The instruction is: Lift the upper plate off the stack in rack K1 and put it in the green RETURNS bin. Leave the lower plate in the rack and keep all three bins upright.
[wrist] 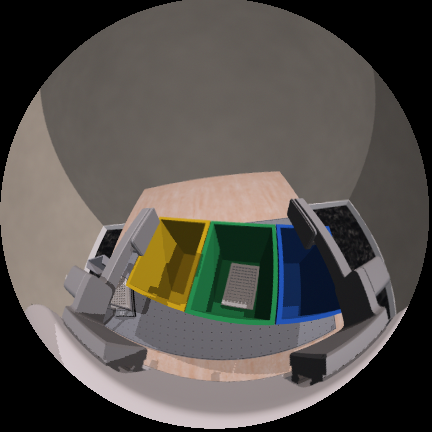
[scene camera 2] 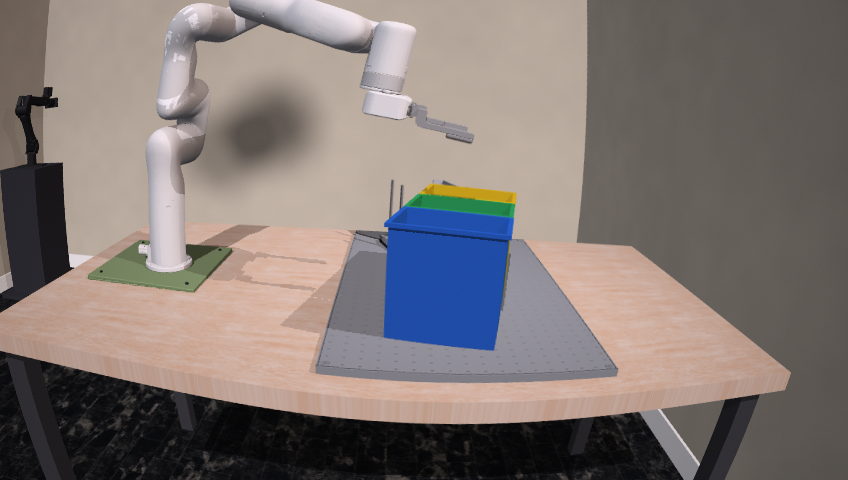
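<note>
A pale plate with a grid of wells lies on the floor of the green bin. Its wells face up. Another pale plate shows at the left in the wrist view, in the dark wire rack, partly hidden by a finger; the rack's label cannot be read. In the scene view the bins hide most of the rack area. My gripper is open and empty, high above the bins. The yellow bin and the blue bin stand upright on either side of the upright green bin.
The bins stand in a close row on a grey perforated board on the wooden table. Thin upright posts rise behind the bins. A small black robot arm stands on a dark pedestal at the far left.
</note>
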